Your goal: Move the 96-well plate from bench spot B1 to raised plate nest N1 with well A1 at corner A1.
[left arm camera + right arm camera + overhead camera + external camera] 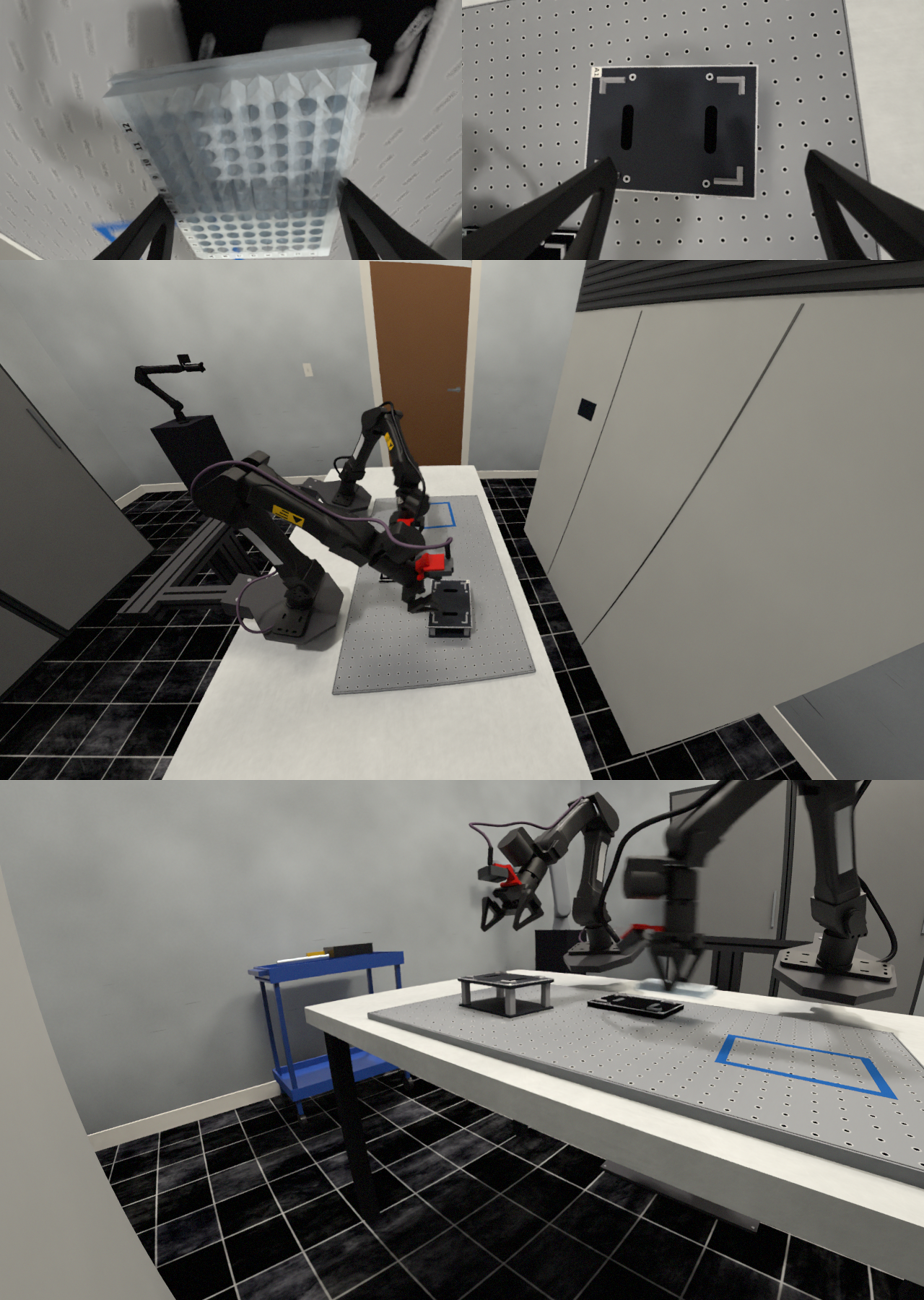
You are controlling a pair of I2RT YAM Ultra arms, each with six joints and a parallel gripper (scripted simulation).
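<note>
The black nest plate lies 30 mm behind my left hand, 80 mm to the right of it and 60 mm below it. The rest, counted from my left hand: clear 96-well plate (10 mm below).
Now: right hand 340 mm to the right of the clear 96-well plate, 110 mm above it and 100 mm past it. Round my right hand: black nest plate: 260 mm to the left, 160 mm below, 130 mm behind.
</note>
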